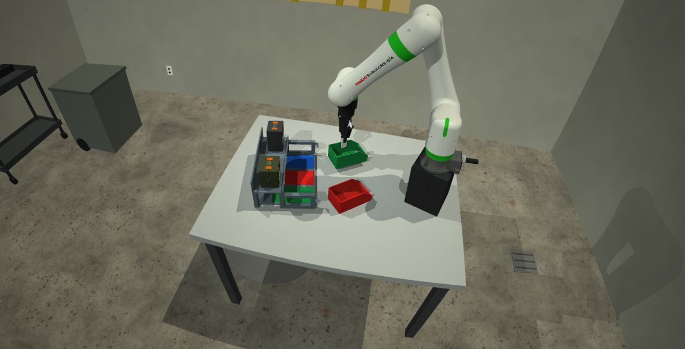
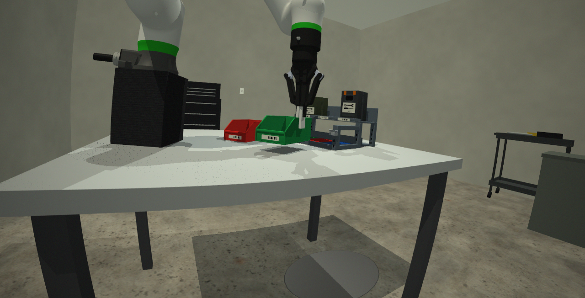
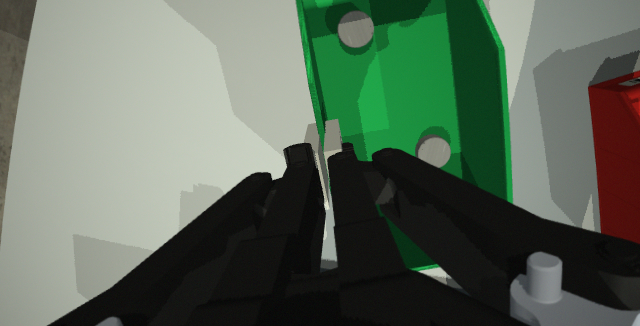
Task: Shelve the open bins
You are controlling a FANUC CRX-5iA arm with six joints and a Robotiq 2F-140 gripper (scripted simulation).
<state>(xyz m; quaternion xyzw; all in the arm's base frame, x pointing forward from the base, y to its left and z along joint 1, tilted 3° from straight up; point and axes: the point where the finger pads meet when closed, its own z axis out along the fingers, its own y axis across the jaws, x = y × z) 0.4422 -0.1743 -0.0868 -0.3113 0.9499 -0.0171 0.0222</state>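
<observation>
Now: the green bin 30 mm behind my hand, 40 mm to the left of it and 40 mm below it. From my hand the other things lie so: red bin (90 mm behind, 280 mm to the left, 70 mm below).
</observation>
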